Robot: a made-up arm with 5 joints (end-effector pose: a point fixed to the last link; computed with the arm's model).
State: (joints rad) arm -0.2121 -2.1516 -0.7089 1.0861 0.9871
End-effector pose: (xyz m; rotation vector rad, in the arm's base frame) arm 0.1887 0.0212 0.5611 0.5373 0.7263 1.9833
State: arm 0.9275 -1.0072 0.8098 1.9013 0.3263
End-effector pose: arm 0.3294 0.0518 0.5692 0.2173 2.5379 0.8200
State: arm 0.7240 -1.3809 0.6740 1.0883 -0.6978
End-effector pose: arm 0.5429 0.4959 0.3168 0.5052 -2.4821 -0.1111
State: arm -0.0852 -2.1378 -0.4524 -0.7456 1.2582
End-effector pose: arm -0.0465 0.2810 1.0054 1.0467 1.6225 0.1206
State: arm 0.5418 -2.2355 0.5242 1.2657 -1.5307
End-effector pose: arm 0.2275 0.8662 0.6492 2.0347 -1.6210 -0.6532
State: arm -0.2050 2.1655 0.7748 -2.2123 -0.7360
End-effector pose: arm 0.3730 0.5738 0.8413 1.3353 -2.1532 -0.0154
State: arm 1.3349 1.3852 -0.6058 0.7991 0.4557
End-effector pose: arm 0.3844 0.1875 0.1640 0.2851 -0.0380 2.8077
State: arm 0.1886 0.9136 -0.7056 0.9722 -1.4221
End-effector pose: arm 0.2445 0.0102 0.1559 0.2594 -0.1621 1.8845
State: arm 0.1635 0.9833 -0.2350 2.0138 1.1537
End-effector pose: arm 0.3378 0.3385 0.8677 -0.3563 2.7007 -0.3442
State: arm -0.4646 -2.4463 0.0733 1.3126 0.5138
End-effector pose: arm 0.4012 0.1975 0.4536 0.6524 0.6412 2.8774
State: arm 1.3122 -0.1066 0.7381 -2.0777 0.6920
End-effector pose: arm 0.4092 -0.0251 0.5666 -0.7893 1.6112 2.0434
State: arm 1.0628 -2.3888 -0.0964 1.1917 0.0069
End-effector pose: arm 0.3081 0.4371 0.7281 -1.0844 2.1191 1.0919
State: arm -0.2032 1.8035 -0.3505 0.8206 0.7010
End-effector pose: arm 0.2257 0.4699 0.4095 -1.3726 1.4689 -2.3974
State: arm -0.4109 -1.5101 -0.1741 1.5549 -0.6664
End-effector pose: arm 0.4771 0.3579 0.9775 -1.4360 1.9158 1.7022
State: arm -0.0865 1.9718 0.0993 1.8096 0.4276
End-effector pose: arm 0.4589 0.4613 0.6504 0.3914 -2.1169 2.0877
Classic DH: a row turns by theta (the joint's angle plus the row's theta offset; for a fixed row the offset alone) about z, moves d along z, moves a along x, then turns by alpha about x. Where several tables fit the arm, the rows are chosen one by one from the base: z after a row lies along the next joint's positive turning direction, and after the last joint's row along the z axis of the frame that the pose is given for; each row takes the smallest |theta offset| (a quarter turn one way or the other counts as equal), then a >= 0, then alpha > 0; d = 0 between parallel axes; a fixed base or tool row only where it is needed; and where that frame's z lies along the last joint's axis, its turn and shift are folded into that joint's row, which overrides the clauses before.
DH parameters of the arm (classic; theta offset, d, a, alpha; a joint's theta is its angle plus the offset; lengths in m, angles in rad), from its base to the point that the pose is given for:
base (fixed): -1.077 0.4598 -0.068 1.5975
joint 1: 1.5212 -0.5681 0.1423 -0.4945
joint 2: -1.5145 0.4388 0.019 1.5708
joint 3: -0.3549 0.1413 0.0701 1.7367
joint 4: 0.5719 0.1149 0.0242 1.3469
joint 5: 1.0274 0.1336 0.2998 1.0863
tool (fixed): -2.8412 -0.3069 0 0

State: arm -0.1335 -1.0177 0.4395 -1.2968 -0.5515
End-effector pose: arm 0.4658 0.1917 0.3211 -0.4441 -1.1653 1.6972
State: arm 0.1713 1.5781 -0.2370 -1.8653 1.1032
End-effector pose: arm 0.2544 -0.1335 0.5404 -1.2747 -2.1981 -1.5313
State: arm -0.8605 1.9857 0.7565 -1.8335 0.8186
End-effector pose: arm 0.5060 -0.2263 0.6219 -0.3597 -1.8770 -2.4177
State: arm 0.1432 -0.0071 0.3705 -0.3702 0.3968
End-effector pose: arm 0.4714 0.4425 0.4942 0.3471 1.6155 -2.4968
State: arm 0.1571 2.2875 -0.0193 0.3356 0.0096
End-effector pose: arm 0.4697 0.1412 0.5410 -0.0661 0.7921 2.8794
